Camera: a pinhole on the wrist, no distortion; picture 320 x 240 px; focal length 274.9 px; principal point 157.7 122.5 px. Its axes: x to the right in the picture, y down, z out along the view. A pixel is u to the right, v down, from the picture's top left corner.
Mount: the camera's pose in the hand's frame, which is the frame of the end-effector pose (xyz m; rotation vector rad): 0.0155 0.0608 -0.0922 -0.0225 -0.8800 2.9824
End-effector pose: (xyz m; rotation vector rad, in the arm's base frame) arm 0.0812 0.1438 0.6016 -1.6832 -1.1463 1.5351
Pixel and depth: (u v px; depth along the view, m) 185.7 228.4 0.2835
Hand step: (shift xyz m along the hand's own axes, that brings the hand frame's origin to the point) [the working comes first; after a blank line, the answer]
In the camera's frame: 0.0289 0.1092 0.2835

-0.0228 -0.1837 0.0864
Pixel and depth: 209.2 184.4 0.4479
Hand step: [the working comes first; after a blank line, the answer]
In the camera's frame: 0.0839 0.1009 0.4479

-0.0813 -0.2639 0.2288
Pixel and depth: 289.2 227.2 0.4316
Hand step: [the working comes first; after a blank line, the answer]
In the camera's frame: 0.2065 0.1644 0.4316

-0.2051 -0.3041 0.1800
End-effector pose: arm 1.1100 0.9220 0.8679 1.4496 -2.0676 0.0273
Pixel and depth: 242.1 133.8 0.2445
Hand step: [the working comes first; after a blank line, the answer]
In the camera's frame: 0.0751 0.0101 0.2445

-0.0654 -0.0777 0.1073
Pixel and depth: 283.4 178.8 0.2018
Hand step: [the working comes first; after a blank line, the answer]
In the camera's frame: 0.0923 0.0413 0.2018

-0.0824 -0.0802 0.0544
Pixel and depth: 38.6 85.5 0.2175
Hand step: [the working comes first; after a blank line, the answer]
In the camera's frame: -0.0942 -0.0293 0.2175

0.1055 -0.0359 0.1068
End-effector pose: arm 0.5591 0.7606 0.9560 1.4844 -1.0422 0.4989
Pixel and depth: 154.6 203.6 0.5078
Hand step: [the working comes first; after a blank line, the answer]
In the camera's frame: -0.0057 0.1498 0.5078

0.0056 -0.3406 0.2529
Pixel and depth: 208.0 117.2 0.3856
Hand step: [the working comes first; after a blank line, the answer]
In the camera's frame: 0.0706 -0.0074 0.3856

-0.0637 -0.1397 0.2353
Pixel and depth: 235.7 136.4 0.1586
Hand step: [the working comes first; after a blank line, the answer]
In the camera's frame: 0.0450 0.0080 0.1586

-0.0333 -0.0304 0.0364
